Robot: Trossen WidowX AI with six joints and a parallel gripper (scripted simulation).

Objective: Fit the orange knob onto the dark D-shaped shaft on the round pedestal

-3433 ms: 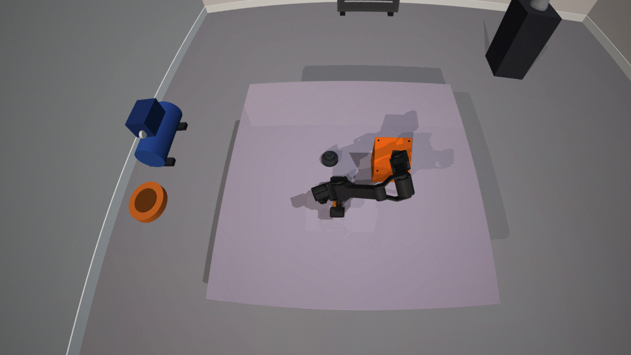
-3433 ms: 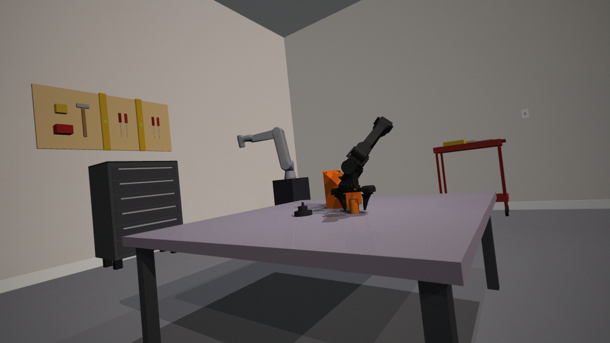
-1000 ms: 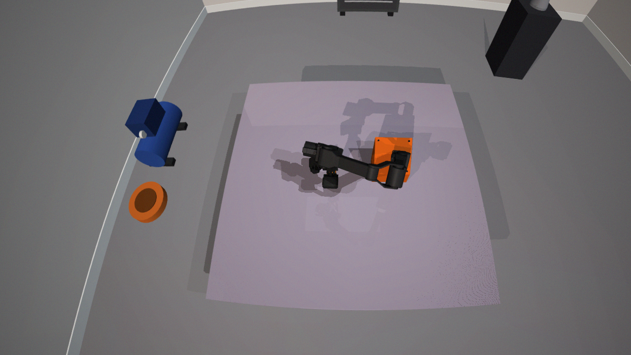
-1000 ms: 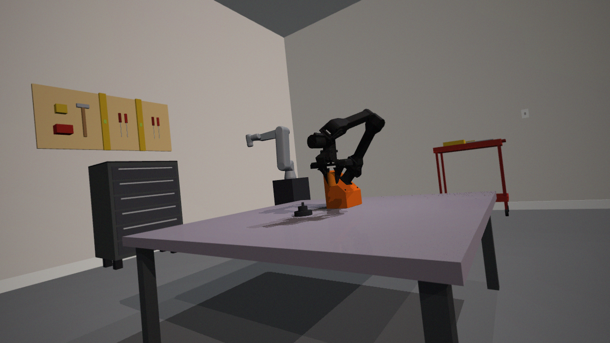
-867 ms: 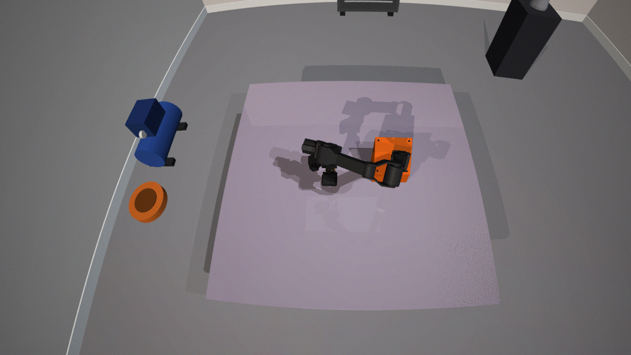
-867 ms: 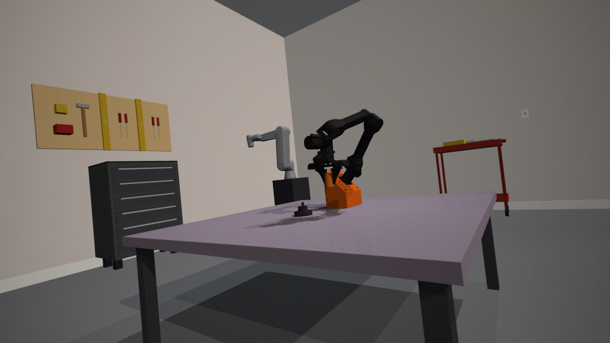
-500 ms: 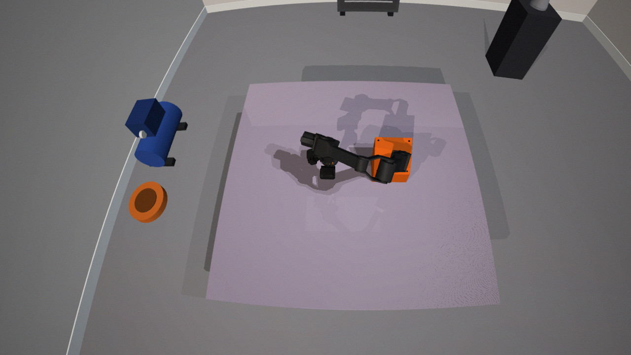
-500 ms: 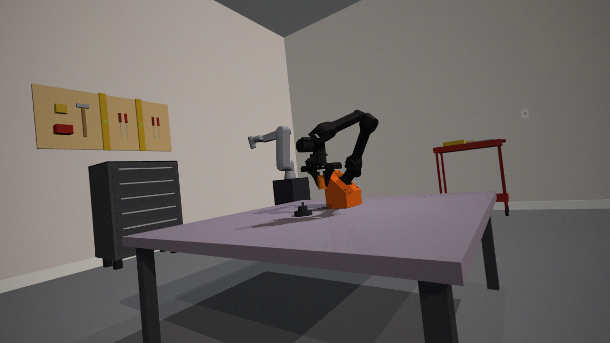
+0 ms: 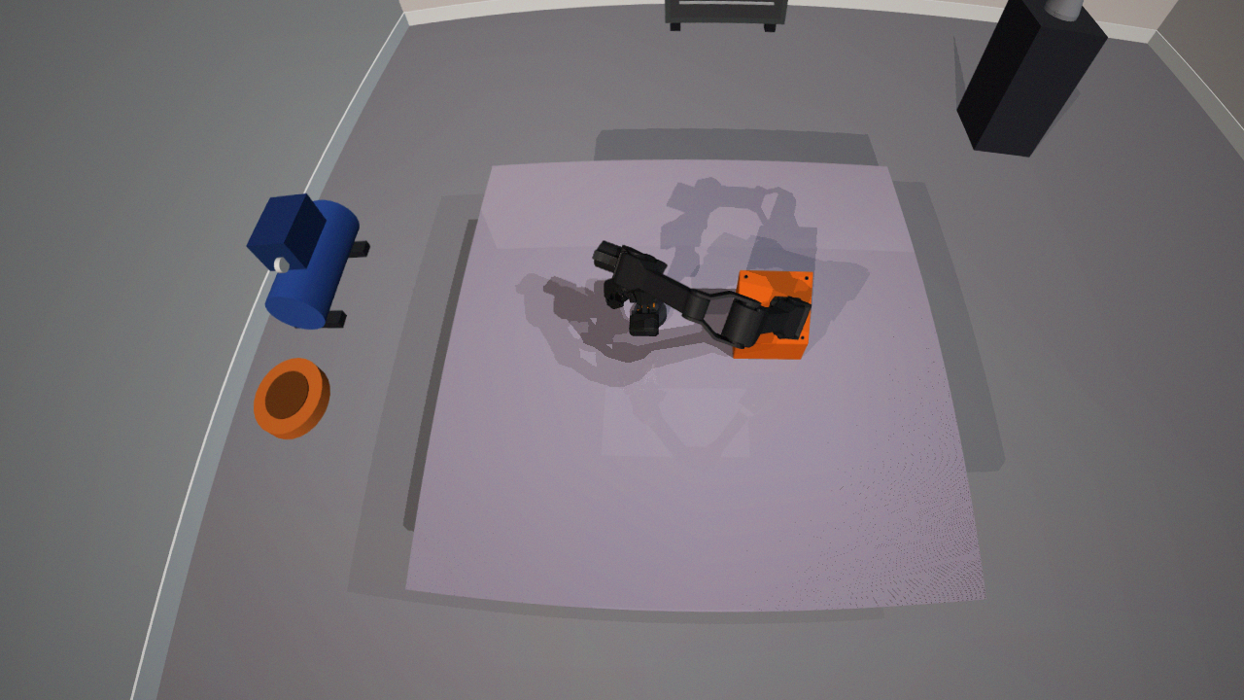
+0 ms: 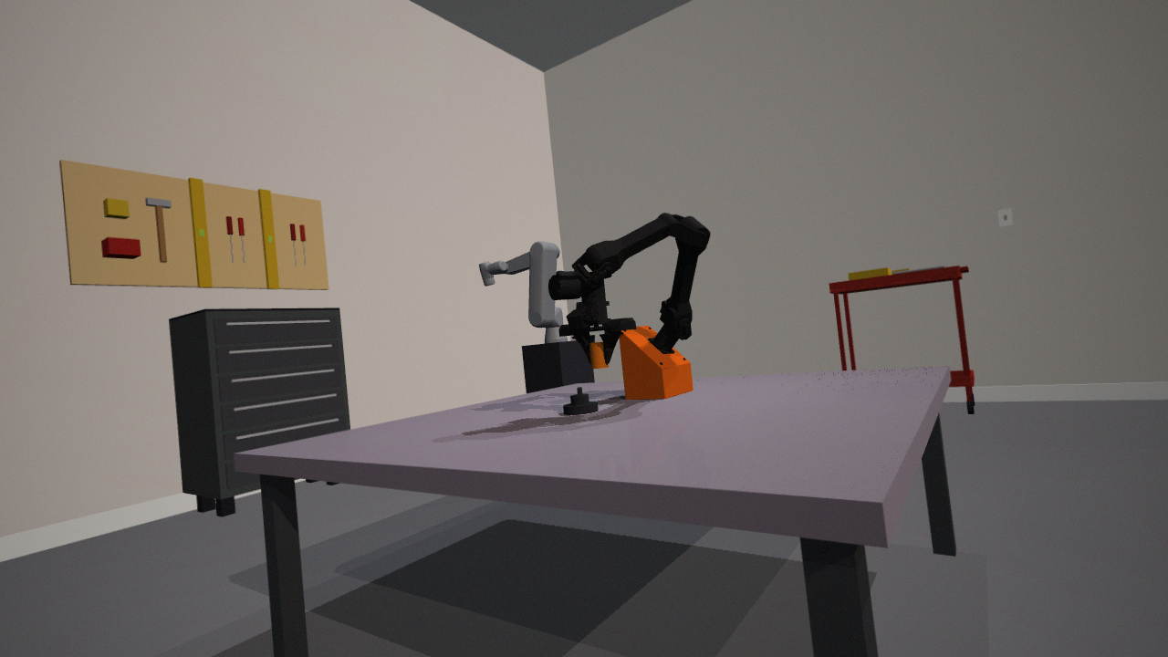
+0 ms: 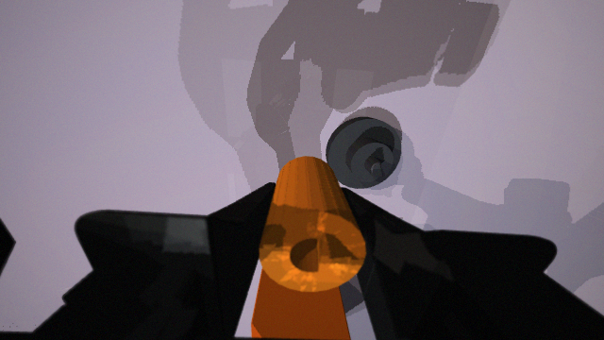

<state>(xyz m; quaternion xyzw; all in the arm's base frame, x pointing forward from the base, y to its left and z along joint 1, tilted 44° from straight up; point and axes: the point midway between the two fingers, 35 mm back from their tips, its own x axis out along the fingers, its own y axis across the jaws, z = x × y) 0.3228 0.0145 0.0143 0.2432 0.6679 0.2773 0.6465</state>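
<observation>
Right now my gripper tip is 80 mm above the short shaft and 70 mm to the left of it. From my gripper tip the other things lie so: orange knob (20 mm above).
</observation>
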